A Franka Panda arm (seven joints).
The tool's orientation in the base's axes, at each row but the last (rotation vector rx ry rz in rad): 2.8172, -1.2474, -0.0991; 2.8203, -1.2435, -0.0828; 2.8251, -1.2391, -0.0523; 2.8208, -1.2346, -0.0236; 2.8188, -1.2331, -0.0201; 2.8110, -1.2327, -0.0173; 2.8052, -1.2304, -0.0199; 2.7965, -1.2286, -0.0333; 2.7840, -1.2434, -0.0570; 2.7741, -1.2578, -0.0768; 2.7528, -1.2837, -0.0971; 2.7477, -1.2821, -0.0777
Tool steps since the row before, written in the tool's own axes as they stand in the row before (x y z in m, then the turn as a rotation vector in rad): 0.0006, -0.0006, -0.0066, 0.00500, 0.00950, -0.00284; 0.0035, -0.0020, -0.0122, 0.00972, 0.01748, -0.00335; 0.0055, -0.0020, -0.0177, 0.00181, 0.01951, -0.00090; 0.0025, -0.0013, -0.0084, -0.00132, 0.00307, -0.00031; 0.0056, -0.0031, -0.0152, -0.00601, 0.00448, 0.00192; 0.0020, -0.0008, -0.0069, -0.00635, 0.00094, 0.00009; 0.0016, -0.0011, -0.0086, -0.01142, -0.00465, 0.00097; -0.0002, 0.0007, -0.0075, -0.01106, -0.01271, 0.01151; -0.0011, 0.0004, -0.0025, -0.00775, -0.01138, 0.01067; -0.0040, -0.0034, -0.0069, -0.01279, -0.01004, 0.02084; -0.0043, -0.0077, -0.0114, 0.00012, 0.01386, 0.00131; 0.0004, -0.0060, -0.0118, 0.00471, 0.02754, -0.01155
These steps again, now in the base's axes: 0.0014, 0.0001, 0.0065, -0.00341, -0.01000, 0.00341; 0.0047, -0.0009, 0.0119, -0.00607, -0.01884, 0.00440; 0.0061, -0.0020, 0.0175, -0.01305, -0.01449, 0.00215; 0.0030, -0.0005, 0.0083, -0.00314, -0.00109, 0.00049; 0.0067, -0.0012, 0.0150, -0.00744, 0.00127, -0.00171; 0.0022, -0.0005, 0.0069, -0.00500, 0.00403, -0.00014; 0.0023, 0.0001, 0.0085, -0.00437, 0.01147, -0.00155; -0.0002, 0.0002, 0.0075, 0.00121, 0.01588, -0.01275; -0.0009, 0.0007, 0.0025, 0.00250, 0.01259, -0.01177; 0.0005, 0.0057, 0.0065, -0.00269, 0.01484, -0.02171; 0.0042, 0.0090, 0.0105, -0.01059, -0.00903, 0.00036; 0.0059, 0.0044, 0.0110, -0.01686, -0.02029, 0.01476
